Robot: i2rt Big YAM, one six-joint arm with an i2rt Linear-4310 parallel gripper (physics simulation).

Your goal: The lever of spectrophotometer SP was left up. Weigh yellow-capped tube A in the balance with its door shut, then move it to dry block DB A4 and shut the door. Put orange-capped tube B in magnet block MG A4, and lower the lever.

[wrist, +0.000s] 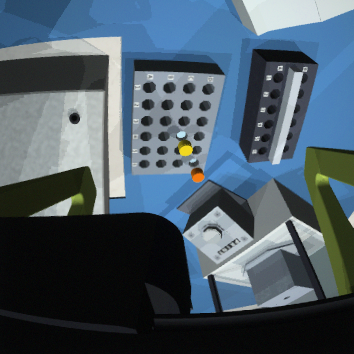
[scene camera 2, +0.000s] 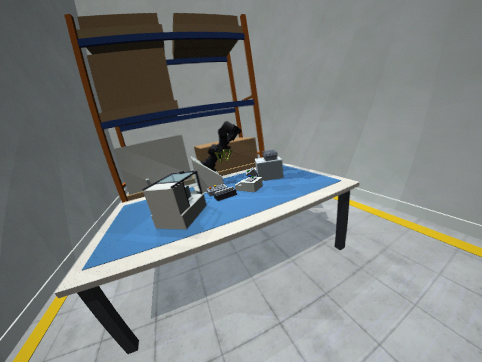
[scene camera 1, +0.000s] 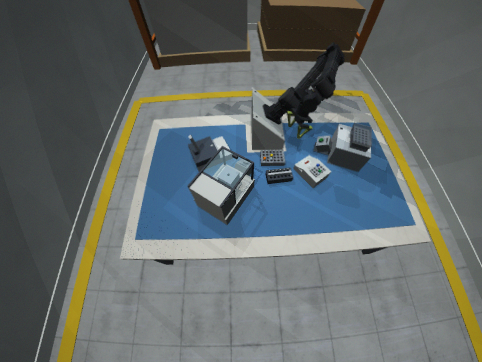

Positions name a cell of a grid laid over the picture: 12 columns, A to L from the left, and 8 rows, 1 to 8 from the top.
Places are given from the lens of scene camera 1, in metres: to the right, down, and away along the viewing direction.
grey block (scene camera 1: I4): 0.55, -0.17, 0.95
glass-box balance (scene camera 1: F5): -0.07, 0.01, 0.79
The marked spots on the glass-box balance and the grey block are 0.67 m apart.
